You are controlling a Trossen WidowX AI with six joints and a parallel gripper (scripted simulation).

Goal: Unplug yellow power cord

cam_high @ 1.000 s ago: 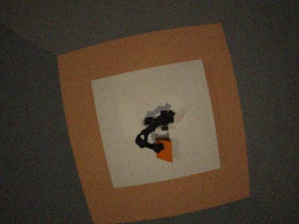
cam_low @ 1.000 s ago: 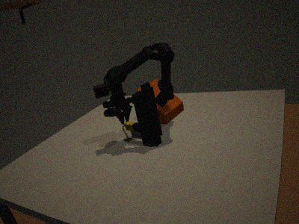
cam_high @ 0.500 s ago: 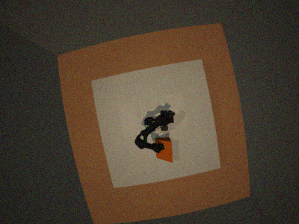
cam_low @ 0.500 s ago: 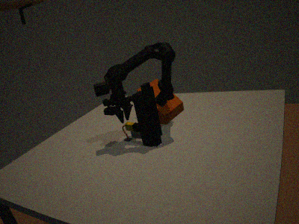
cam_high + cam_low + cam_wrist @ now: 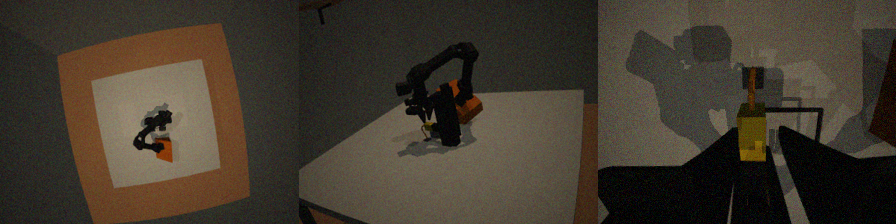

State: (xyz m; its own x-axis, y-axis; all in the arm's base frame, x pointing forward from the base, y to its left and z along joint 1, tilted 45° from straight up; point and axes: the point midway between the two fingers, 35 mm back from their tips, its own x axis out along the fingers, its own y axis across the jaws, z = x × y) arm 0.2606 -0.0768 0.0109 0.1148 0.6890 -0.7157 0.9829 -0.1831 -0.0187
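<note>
Now: the yellow plug 30 mm to the left of my gripper tip and 10 mm below it. Also, from my gripper tip: dark upright block: 150 mm to the left, 40 mm above, 20 mm ahead.
</note>
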